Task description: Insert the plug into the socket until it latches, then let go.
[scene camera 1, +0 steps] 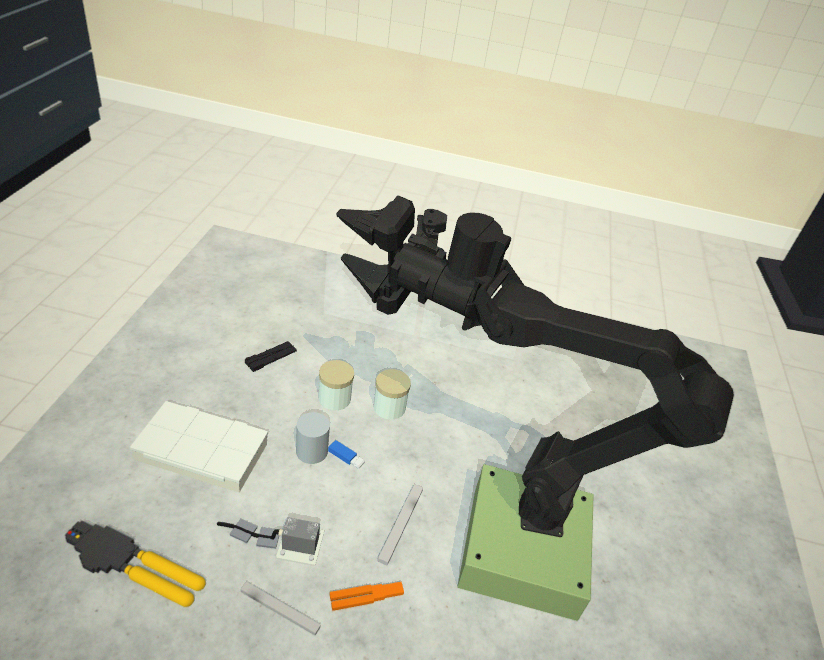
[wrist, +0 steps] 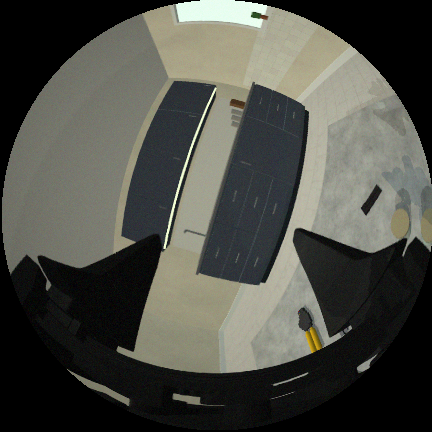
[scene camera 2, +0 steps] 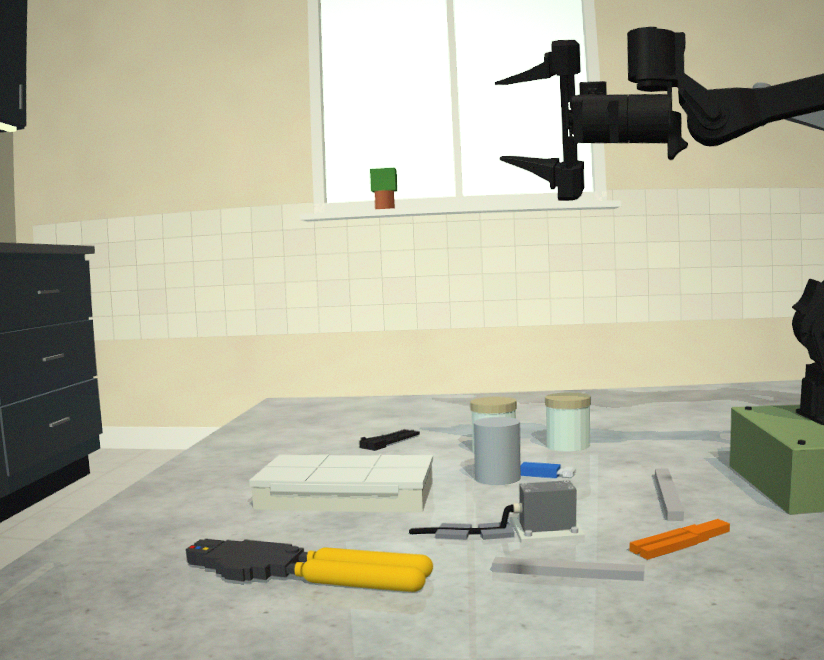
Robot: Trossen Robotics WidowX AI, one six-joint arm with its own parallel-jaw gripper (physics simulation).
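Seen in the pictures: gripper, between the fingertips: [scene camera 1: 340, 235] [wrist: 228, 238] [scene camera 2: 497, 121]; arm's base, origin of its link: [scene camera 1: 541, 515].
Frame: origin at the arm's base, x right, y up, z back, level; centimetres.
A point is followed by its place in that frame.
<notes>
A blue plug with a white tip [scene camera 1: 343, 452] @(x 9.4, y -5.8, z -33.0 cm) [scene camera 2: 540, 470] @(x 8.9, y -6.2, z -33.4 cm) lies flat on the table, beside the grey cylinder. The dark grey box-shaped socket [scene camera 1: 300, 534] @(x -9.5, y -2.6, z -35.6 cm) [scene camera 2: 548, 507] @(x -10.1, y -4.2, z -35.9 cm) stands on a white base plate, apart from the plug. A black cable [scene camera 1: 260, 534] [scene camera 2: 440, 530] with grey pads reaches the socket's left side. My gripper [scene camera 1: 339, 234] @(x 12.5, y 35.9, z -36.6 cm) [scene camera 2: 498, 121] @(x 12.5, y 35.9, z -36.6 cm) [wrist: 228, 238] @(x 12.5, y 35.9, z -36.6 cm) is open and empty, with its fingers wide apart. It is held high above the far part of the table, well away from the plug and socket. The plug does not show clearly in the wrist view.
The grey cylinder [scene camera 1: 312, 437] @(x 6.8, y -0.2, z -37.9 cm) [scene camera 2: 496, 451] @(x 6.7, y -2.9, z -38.9 cm) stands left of the plug, with two lidded jars behind. Around them lie a white case [scene camera 1: 199, 443] @(x 4.0, y -3.7, z -56.1 cm), a black clip [scene camera 1: 270, 356] @(x 29.6, y -6.2, z -51.9 cm), yellow-handled pliers [scene camera 1: 165, 578] @(x -18.7, y -5.3, z -52.4 cm), an orange tool [scene camera 1: 365, 595] @(x -15.0, y -6.1, z -24.5 cm) and two grey bars. The green base block [scene camera 1: 526, 570] @(x -9.7, y -0.3, z -2.3 cm) stands right.
</notes>
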